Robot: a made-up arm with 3 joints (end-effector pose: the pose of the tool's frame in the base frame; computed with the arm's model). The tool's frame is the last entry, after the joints. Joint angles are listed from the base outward.
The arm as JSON. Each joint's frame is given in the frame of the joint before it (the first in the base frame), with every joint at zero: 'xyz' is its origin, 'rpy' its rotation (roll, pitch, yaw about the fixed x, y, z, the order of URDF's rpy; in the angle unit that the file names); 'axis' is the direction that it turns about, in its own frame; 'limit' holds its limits. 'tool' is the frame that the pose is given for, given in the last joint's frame.
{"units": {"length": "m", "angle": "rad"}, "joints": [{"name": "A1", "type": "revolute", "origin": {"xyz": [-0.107, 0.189, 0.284], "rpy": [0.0, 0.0, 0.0]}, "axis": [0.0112, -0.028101, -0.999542], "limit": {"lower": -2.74, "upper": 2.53}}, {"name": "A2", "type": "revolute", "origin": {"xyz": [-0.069, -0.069, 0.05], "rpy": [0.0, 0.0, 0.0]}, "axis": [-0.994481, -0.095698, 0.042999], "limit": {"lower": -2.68, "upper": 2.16}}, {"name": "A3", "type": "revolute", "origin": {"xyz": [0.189, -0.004, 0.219], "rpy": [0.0, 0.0, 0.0]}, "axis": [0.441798, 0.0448, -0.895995], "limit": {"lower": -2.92, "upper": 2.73}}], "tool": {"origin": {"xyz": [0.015, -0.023, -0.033], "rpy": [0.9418, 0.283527, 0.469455]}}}
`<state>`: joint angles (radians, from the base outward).
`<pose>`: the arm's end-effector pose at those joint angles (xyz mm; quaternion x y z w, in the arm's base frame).
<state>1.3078 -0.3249 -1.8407</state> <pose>-199.4 0.3 514.3 0.1101 0.3330 0.1936 0.9163</pose>
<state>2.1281 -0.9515 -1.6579</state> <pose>-396.6 172.1 415.3 0.2005 -0.1102 -0.1878 0.9552</pose>
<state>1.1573 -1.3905 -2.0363</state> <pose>-274.6 -64.7 344.4 0.0973 -0.1334 0.3653 0.9161</pose>
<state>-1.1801 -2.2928 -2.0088</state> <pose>128.9 253.4 170.5 0.5680 -0.0504 0.8215 0.0072</pose>
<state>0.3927 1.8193 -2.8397</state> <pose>52.9 279.0 277.5 0.3808 -0.8772 -0.1296 0.2622</pose>
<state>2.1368 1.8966 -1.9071</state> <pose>-44.5 1.8 283.3 0.3287 0.9310 -0.1179 0.1058</pose>
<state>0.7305 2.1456 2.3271</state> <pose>34.1 207.5 229.2 -0.0889 -0.6551 -0.2486 0.7079</pose>
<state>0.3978 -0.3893 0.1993</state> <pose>-47.8 -15.9 486.6 0.6495 0.0503 -0.0555 0.7567</pose>
